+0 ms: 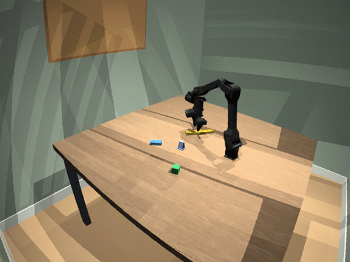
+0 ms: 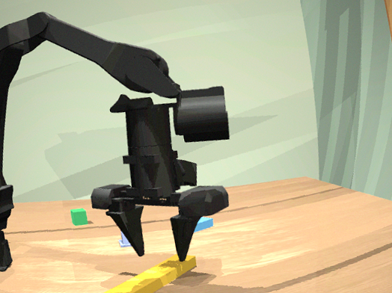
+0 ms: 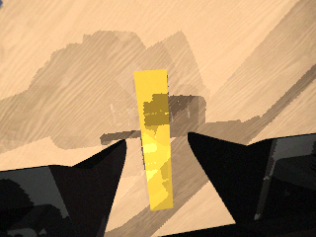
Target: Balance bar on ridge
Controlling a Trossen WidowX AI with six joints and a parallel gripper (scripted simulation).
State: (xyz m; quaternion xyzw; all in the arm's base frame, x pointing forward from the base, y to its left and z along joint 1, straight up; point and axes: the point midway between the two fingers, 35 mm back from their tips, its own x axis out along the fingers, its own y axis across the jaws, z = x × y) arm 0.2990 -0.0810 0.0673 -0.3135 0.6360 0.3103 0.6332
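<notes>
My gripper tip is 20 mm to the left of the yellow bar, 20 mm past it and 20 mm above it. From my gripper tip the other things lie so: blue block: 270 mm to the left, 100 mm ahead, 20 mm below; then green cube: 400 mm to the left, 150 mm behind, 20 mm below.
</notes>
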